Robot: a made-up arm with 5 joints.
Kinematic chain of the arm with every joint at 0, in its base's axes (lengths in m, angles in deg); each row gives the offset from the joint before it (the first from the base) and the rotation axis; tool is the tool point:
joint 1: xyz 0 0 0.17 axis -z
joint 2: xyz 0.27 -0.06 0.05 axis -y
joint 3: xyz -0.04 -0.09 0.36 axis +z
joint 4: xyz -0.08 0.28 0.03 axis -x
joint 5: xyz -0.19 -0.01 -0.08 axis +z
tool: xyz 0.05 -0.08 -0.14
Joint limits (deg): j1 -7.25..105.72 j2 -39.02..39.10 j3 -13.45..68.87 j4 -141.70..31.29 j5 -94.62..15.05
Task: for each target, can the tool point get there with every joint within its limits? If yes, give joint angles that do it. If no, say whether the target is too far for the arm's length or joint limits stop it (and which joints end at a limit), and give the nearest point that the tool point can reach.
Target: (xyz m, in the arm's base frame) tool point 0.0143 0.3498 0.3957
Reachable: yes | joints 93.57 7.23 41.73 -77.23 -62.49
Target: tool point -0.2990 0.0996 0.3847
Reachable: yes | joints 75.12 -2.00 61.53 -30.63 -47.02
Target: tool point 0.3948 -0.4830 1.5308
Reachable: no: too far | nearest point 0.1798 -0.2945 1.0060 | short by 0.598 m
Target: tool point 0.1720 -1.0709 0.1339
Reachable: no: joint limits stop it (at a limit: joint 1, joint 2, joint 3, joint 4, joint 5) | nearest point -0.0360 -0.4448 0.2220 | short by 0.666 m
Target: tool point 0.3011 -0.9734 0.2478
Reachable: no: joint limits stop it (at a limit: joint 1, joint 2, joint 3, joint 5) | nearest point 0.2649 -0.5163 0.5963 | short by 0.576 m
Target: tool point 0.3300 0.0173 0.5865
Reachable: yes | joints 71.10 -30.85 -5.03 -61.53 -81.62
